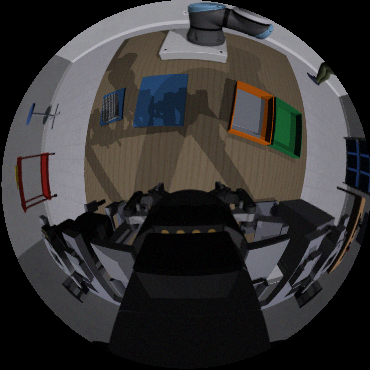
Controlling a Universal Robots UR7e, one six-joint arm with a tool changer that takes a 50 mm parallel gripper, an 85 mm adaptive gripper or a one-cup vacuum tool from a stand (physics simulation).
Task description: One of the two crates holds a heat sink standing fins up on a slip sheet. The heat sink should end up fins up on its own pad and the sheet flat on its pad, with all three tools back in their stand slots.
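The finned grey heat sink stands fins up on the small blue pad at the left of the table. The larger blue pad lies to its right with no sheet on it, crossed by shadows. The light grey slip sheet lies in the orange crate. The green crate beside it holds no heat sink. My gripper is the adaptive one, with its fingers apart and nothing between them. It is on the near side of the pads and crates, among the tool stand parts.
The robot's white base and arm are at the far edge. Grey and black tool stand parts are close on both sides of my gripper, with a dark block at the right. A red frame stands beyond the table at the left.
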